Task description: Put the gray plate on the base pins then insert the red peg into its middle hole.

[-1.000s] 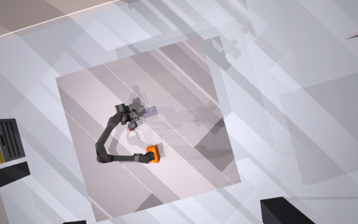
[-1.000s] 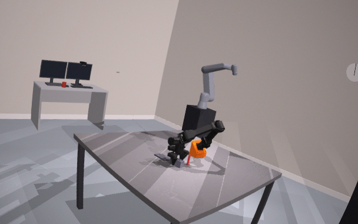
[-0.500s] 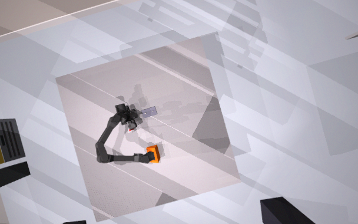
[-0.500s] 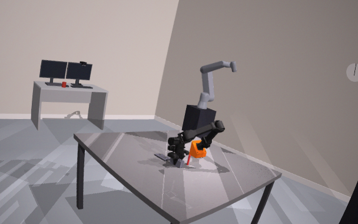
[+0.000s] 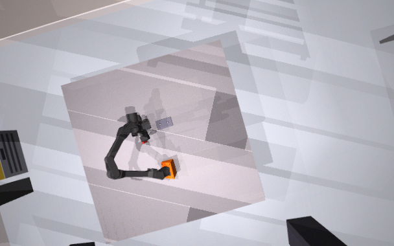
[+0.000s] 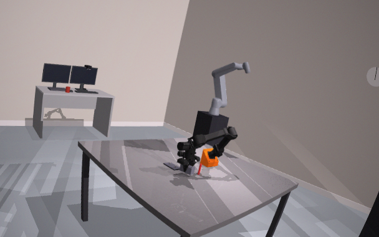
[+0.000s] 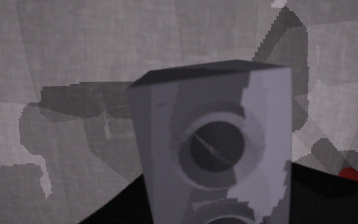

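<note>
Right now my gripper tip is 20 mm short of the gray base, 150 mm to the left of it and 20 mm above it. From my gripper tip the other things lie so: red peg (100 mm behind, 10 mm to the left, 10 mm above); gray plate (30 mm above).
</note>
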